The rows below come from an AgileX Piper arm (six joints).
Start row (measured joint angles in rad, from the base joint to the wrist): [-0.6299 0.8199 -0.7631 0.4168 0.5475 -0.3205]
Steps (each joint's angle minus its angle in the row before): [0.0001 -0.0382 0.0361 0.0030 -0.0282 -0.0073]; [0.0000 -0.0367 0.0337 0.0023 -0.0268 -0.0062]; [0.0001 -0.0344 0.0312 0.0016 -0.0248 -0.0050]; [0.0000 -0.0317 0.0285 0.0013 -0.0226 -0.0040]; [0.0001 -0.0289 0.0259 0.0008 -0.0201 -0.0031]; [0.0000 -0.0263 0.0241 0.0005 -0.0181 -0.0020]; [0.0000 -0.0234 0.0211 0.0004 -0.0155 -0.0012]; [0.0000 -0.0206 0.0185 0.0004 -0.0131 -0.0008]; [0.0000 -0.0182 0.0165 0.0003 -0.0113 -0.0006]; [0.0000 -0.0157 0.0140 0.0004 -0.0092 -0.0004]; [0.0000 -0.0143 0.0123 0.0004 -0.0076 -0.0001]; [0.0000 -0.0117 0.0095 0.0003 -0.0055 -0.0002]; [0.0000 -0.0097 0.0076 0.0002 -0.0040 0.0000]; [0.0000 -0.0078 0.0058 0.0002 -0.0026 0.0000]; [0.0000 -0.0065 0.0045 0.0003 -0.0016 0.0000]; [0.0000 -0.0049 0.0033 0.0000 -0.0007 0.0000]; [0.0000 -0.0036 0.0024 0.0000 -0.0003 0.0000]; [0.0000 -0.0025 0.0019 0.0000 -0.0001 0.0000]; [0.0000 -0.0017 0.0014 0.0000 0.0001 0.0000]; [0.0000 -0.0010 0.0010 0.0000 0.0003 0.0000]
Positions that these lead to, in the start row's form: [-0.6298 0.7817 -0.7270 0.4198 0.5193 -0.3278]; [-0.6298 0.7450 -0.6933 0.4221 0.4925 -0.3340]; [-0.6297 0.7106 -0.6621 0.4237 0.4677 -0.3390]; [-0.6297 0.6789 -0.6336 0.4250 0.4451 -0.3430]; [-0.6296 0.6500 -0.6077 0.4258 0.4250 -0.3461]; [-0.6296 0.6237 -0.5836 0.4263 0.4069 -0.3481]; [-0.6296 0.6003 -0.5625 0.4267 0.3914 -0.3493]; [-0.6296 0.5797 -0.5440 0.4271 0.3783 -0.3501]; [-0.6296 0.5615 -0.5275 0.4274 0.3670 -0.3507]; [-0.6296 0.5458 -0.5135 0.4278 0.3578 -0.3511]; [-0.6296 0.5315 -0.5012 0.4282 0.3502 -0.3512]; [-0.6296 0.5198 -0.4917 0.4285 0.3447 -0.3514]; [-0.6296 0.5101 -0.4841 0.4287 0.3407 -0.3514]; [-0.6296 0.5023 -0.4783 0.4289 0.3381 -0.3514]; [-0.6296 0.4958 -0.4738 0.4292 0.3365 -0.3514]; [-0.6296 0.4909 -0.4705 0.4292 0.3358 -0.3514]; [-0.6296 0.4873 -0.4681 0.4292 0.3355 -0.3514]; [-0.6296 0.4848 -0.4662 0.4292 0.3354 -0.3514]; [-0.6296 0.4831 -0.4648 0.4292 0.3355 -0.3514]; [-0.6296 0.4821 -0.4638 0.4292 0.3358 -0.3514]
